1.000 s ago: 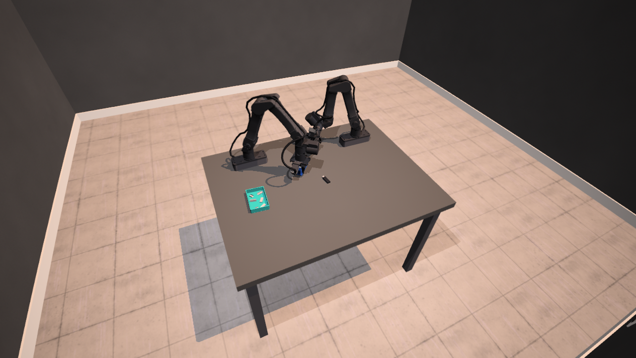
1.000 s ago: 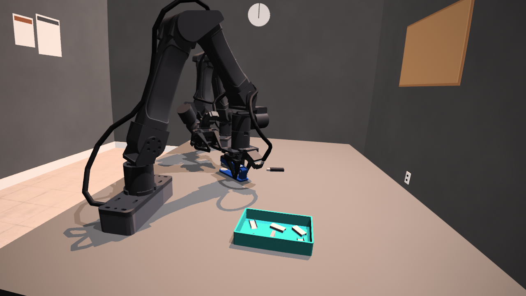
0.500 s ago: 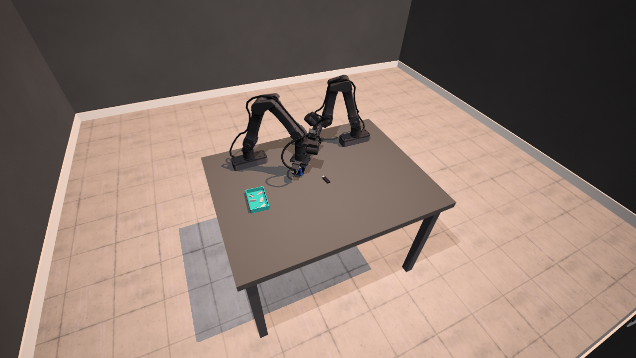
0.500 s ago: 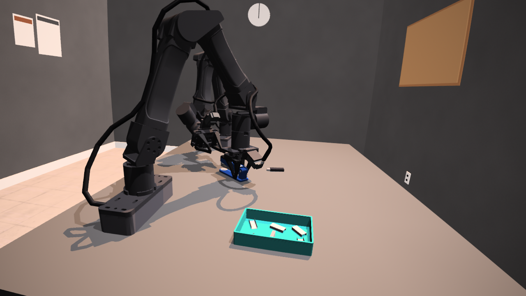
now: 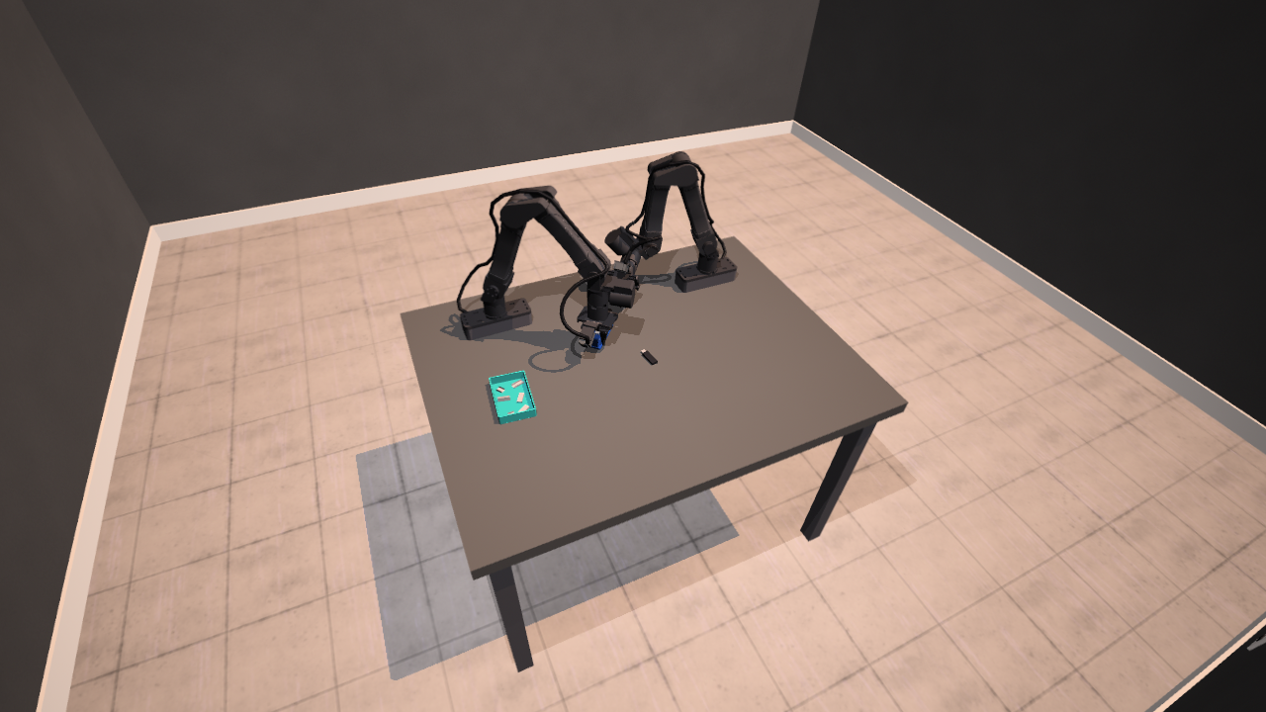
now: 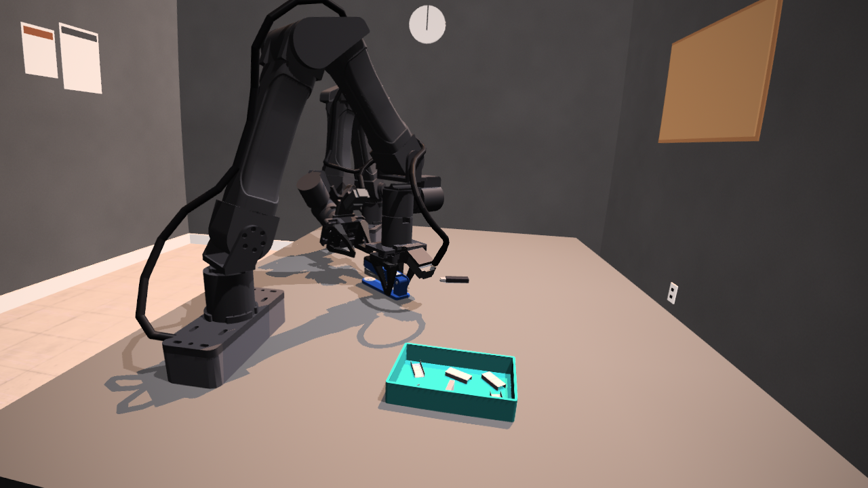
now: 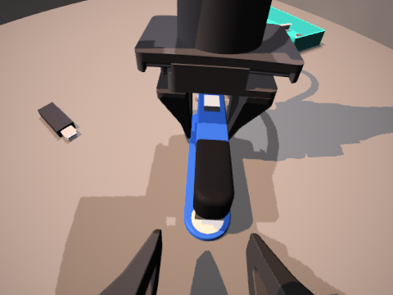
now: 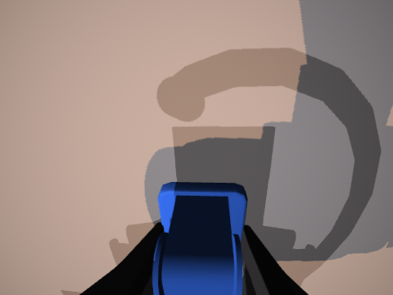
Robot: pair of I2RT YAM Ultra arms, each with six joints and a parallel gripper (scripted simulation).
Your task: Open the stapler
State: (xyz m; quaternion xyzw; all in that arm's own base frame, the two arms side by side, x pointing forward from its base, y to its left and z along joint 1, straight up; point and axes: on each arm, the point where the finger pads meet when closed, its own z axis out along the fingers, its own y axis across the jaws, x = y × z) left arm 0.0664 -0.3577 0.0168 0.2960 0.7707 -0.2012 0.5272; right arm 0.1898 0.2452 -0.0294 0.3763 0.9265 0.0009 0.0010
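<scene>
Right now the blue stapler is 60 mm to the right of my left hand, 60 mm ahead of it and 30 mm below it. The rest, counted from my left hand: teal tray 370 mm to the right, 230 mm ahead, 50 mm below; then black usb stick 190 mm ahead, 50 mm below, 30 mm to the left.
Now: right hand 3 cm past the blue stapler, 2 cm to the right of it and 2 cm below it. From my right hand the other things lie so: teal tray: 28 cm to the right, 14 cm ahead; black usb stick: 11 cm to the left, 10 cm ahead, 1 cm below.
</scene>
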